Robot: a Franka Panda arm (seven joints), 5 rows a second.
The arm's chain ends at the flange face. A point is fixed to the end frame.
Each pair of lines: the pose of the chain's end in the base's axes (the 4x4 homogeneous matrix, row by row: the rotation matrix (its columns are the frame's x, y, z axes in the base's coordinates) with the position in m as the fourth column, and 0 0 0 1 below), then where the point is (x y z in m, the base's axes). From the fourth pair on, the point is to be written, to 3 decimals.
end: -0.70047 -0.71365 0.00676 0.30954; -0.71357 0.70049 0.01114 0.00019; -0.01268 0.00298 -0.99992 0.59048; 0 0 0 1
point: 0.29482 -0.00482 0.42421
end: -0.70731 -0.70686 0.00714 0.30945; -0.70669 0.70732 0.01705 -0.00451; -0.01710 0.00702 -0.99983 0.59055; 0 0 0 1
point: 0.29472 -0.00839 0.42425
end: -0.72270 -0.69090 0.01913 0.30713; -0.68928 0.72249 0.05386 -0.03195; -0.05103 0.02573 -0.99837 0.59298; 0 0 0 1
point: 0.29425 -0.02934 0.42650
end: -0.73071 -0.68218 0.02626 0.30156; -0.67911 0.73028 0.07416 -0.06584; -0.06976 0.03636 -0.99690 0.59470; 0 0 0 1
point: 0.290 -0.060 0.428
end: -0.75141 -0.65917 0.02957 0.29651; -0.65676 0.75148 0.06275 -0.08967; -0.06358 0.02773 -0.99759 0.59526; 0 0 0 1
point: 0.285 -0.085 0.429
